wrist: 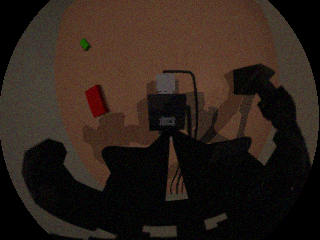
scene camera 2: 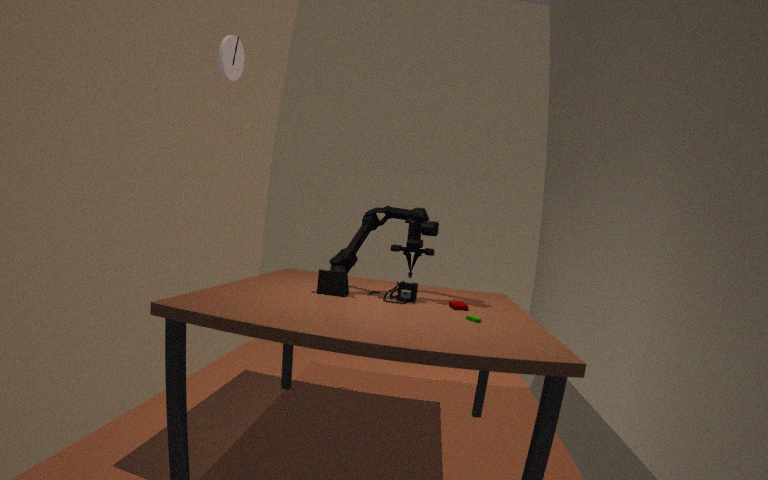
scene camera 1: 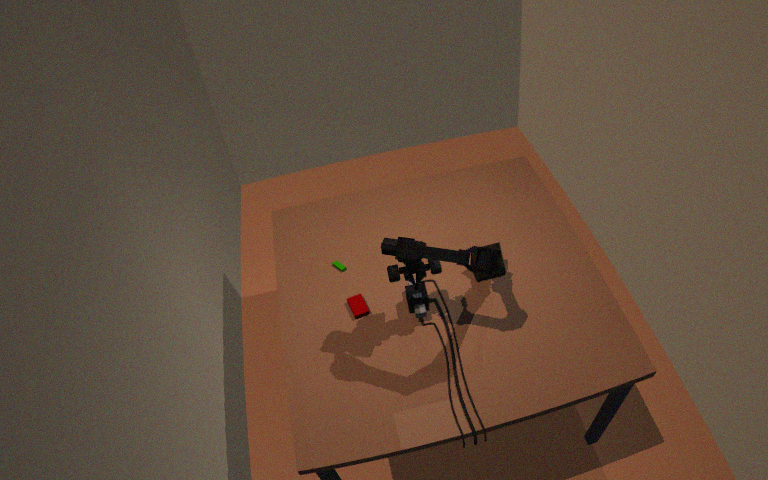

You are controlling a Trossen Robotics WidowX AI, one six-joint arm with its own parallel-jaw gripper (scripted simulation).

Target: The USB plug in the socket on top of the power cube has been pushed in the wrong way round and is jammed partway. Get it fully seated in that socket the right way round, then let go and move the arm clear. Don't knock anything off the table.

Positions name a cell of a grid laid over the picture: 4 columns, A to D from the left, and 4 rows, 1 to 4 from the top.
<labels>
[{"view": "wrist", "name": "my gripper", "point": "C3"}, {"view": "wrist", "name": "dark power cube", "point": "C2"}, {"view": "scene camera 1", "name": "my gripper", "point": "C3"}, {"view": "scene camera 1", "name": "dark power cube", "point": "C3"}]
</labels>
